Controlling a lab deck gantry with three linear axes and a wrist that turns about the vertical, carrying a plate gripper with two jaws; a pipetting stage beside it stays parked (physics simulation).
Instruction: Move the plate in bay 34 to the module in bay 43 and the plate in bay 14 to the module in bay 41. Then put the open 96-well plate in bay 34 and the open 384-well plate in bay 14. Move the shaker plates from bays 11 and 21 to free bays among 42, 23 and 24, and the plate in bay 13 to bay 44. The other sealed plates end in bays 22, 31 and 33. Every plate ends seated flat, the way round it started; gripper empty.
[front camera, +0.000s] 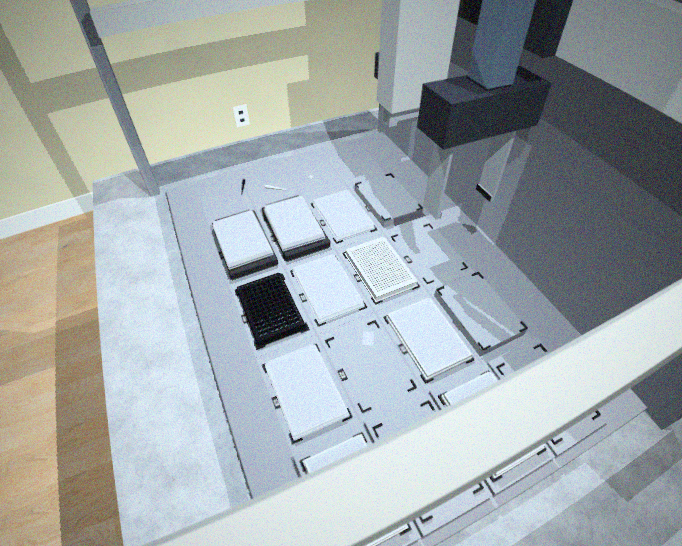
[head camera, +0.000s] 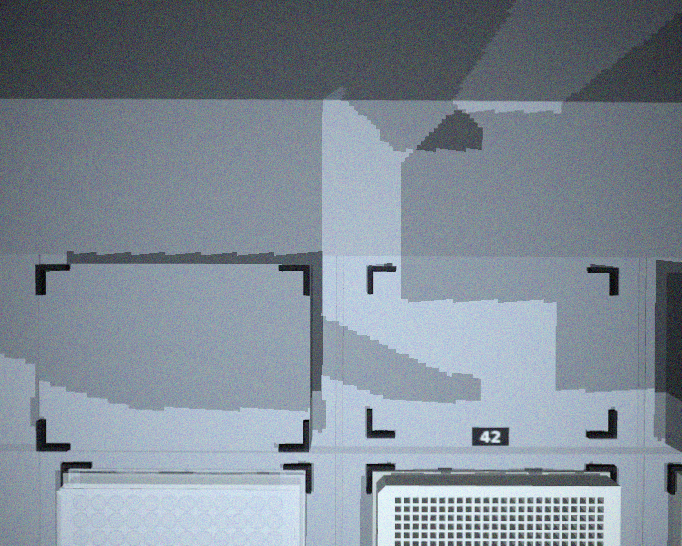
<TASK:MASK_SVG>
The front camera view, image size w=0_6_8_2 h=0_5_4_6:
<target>gripper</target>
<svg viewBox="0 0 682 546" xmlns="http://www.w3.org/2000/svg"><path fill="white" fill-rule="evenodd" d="M552 83L521 66L517 67L513 84L490 89L482 86L467 75L423 83L417 128L434 141L423 206L436 220L440 219L442 215L440 211L454 147L492 137L481 179L476 186L476 190L489 202L493 201L517 130L538 125Z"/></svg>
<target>white 384-well plate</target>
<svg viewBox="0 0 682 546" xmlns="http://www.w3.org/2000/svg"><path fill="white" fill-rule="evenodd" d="M383 237L346 249L345 253L375 302L418 286L416 278Z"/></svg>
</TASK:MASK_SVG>
